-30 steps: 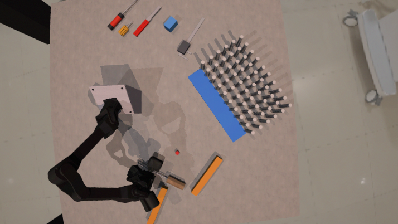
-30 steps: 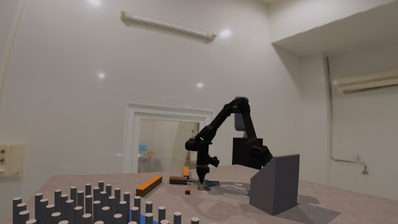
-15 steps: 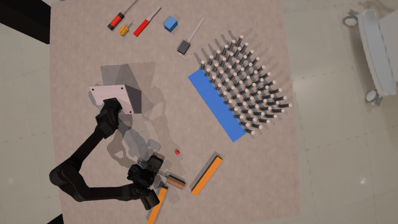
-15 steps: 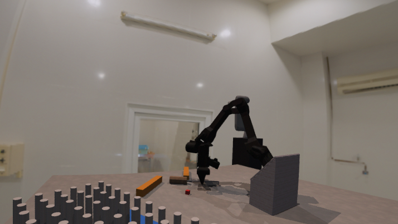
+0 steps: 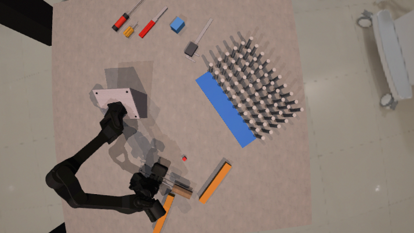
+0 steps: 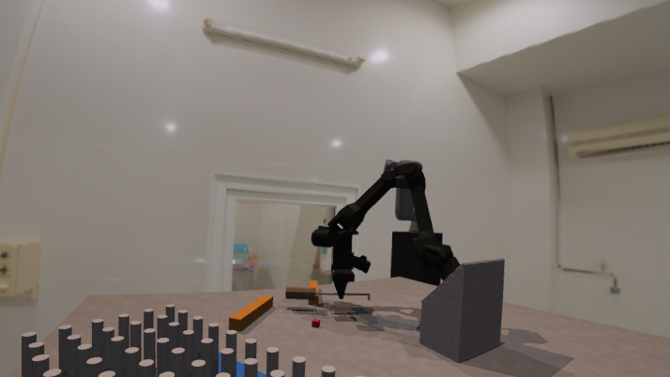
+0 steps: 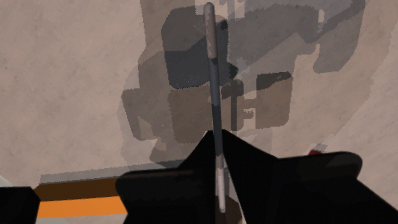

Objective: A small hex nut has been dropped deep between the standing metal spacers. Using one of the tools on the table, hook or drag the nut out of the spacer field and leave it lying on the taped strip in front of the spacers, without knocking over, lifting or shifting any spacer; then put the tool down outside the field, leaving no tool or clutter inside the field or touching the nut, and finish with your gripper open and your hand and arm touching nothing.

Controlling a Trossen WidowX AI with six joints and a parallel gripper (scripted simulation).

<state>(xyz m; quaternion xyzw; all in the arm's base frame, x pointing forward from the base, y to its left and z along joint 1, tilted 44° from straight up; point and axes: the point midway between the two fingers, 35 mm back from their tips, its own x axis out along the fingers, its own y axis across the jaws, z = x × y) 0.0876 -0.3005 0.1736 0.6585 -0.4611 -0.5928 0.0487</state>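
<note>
Right now the hook tool is 2 cm ahead of my gripper tip, 1 cm to the right of it and 1 cm above it. From my gripper tip the other things lie so: blue taped strip: 36 cm ahead, 27 cm to the left, 4 cm below; then hex nut: 49 cm ahead, 39 cm to the left, 4 cm below; then red cube: 13 cm ahead, 7 cm to the left, 3 cm below.
</note>
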